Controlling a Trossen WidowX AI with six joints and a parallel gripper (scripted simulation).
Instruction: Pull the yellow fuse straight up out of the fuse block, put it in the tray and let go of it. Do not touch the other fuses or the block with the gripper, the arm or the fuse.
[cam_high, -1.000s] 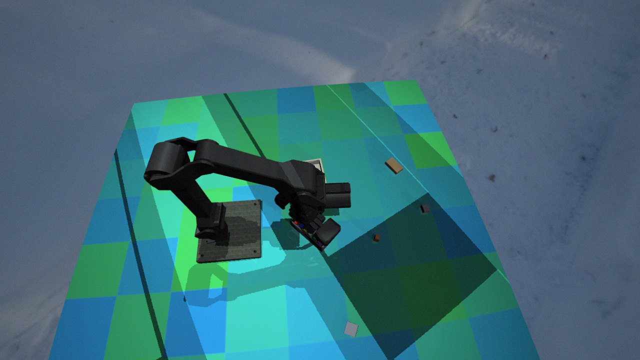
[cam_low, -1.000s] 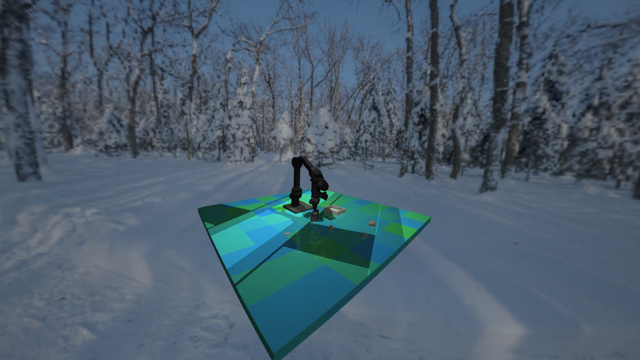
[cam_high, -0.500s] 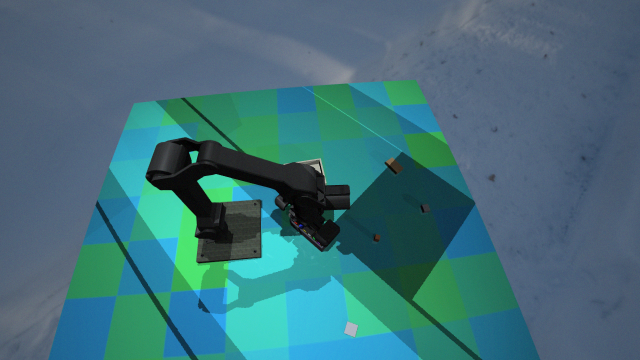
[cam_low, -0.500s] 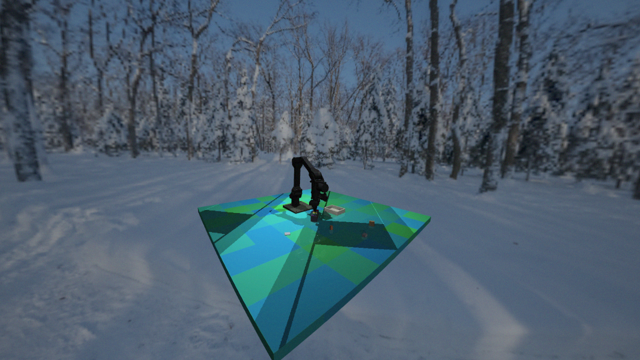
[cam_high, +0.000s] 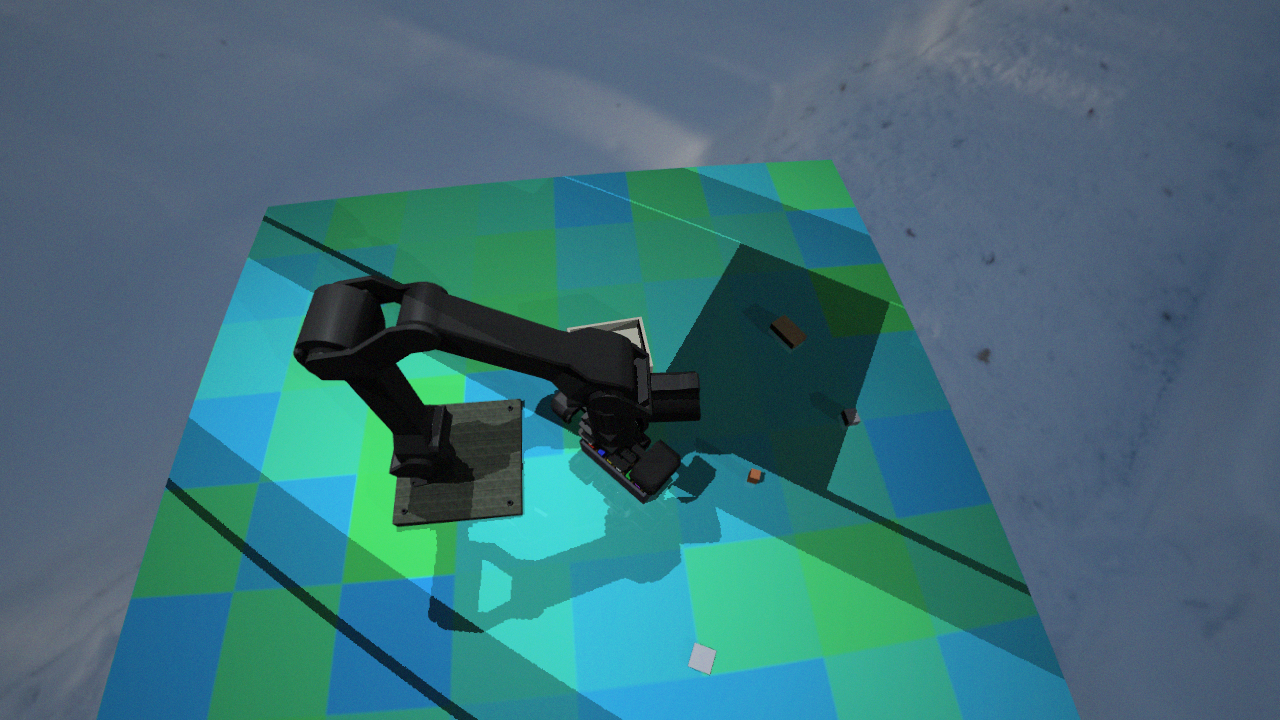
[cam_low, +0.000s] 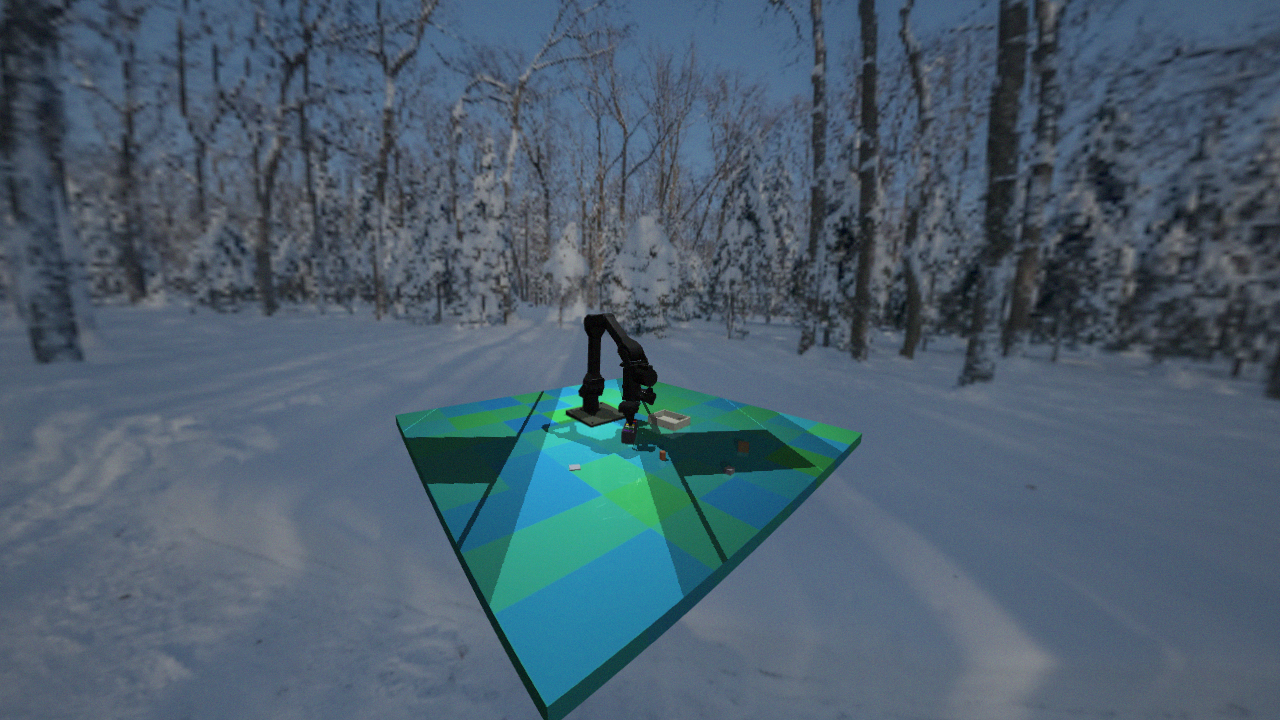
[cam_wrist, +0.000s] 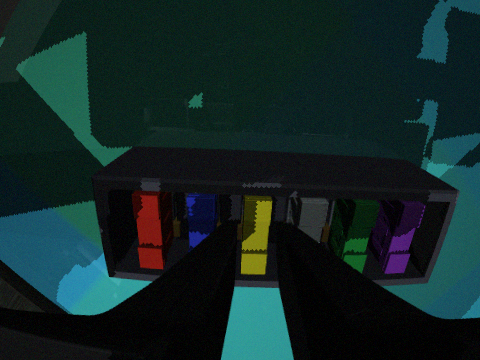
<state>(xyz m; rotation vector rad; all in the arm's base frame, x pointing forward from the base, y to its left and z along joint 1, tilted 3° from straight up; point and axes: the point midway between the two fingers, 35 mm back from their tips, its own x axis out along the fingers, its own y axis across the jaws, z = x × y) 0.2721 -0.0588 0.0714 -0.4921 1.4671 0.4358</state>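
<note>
Right now the yellow fuse is 1 cm below my gripper tip. Also, from my gripper tip: tray: 19 cm to the left, 4 cm below, 3 cm ahead; then brown block: 35 cm ahead, 16 cm to the left, 3 cm below; then orange cube: 19 cm ahead, 8 cm to the right, 3 cm below.
</note>
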